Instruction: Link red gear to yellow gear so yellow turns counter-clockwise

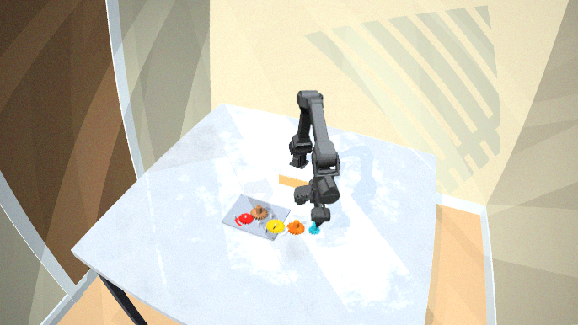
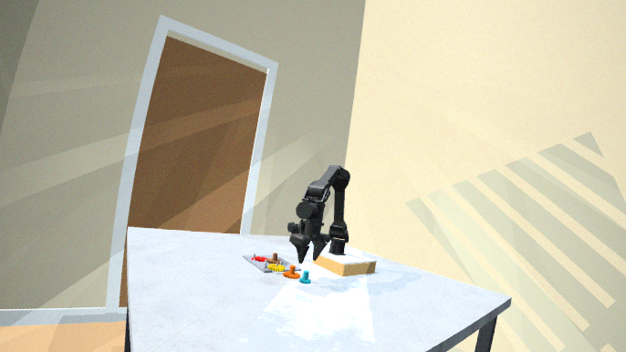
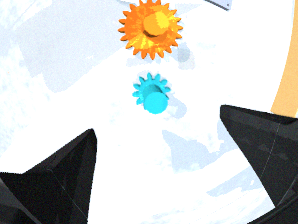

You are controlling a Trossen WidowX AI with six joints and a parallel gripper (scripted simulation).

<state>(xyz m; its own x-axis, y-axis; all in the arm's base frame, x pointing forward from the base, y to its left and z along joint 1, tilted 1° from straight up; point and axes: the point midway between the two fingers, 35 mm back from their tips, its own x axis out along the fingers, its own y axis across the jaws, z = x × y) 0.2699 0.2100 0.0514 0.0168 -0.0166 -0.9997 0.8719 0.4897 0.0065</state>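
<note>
My gripper tip is now 6 cm above the small cyan gear. From my gripper tip the other things lie so: yellow gear (6 cm ahead, 13 cm to the right, 6 cm below); then brown gear (4 cm ahead, 21 cm to the right, 5 cm below); then orange gear (2 cm ahead, 6 cm to the right, 6 cm below).
</note>
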